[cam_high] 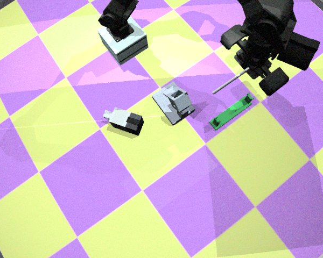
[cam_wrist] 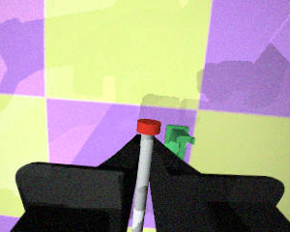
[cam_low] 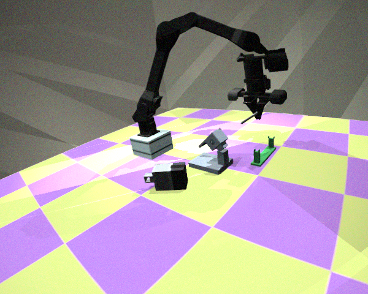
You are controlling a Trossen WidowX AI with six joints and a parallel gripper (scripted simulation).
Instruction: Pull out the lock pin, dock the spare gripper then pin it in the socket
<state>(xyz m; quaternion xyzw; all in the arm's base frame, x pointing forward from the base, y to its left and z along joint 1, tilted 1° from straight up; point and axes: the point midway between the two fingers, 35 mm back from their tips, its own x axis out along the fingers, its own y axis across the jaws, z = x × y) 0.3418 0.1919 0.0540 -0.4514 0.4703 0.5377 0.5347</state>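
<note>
The green rack is 8 cm to the right of my gripper tip, 7 cm below it and 5 cm ahead of it. Also, from my gripper tip: spare gripper: 35 cm to the right, 11 cm behind, 7 cm below; then grey mount: 19 cm to the right, 6 cm behind, 4 cm below.
</note>
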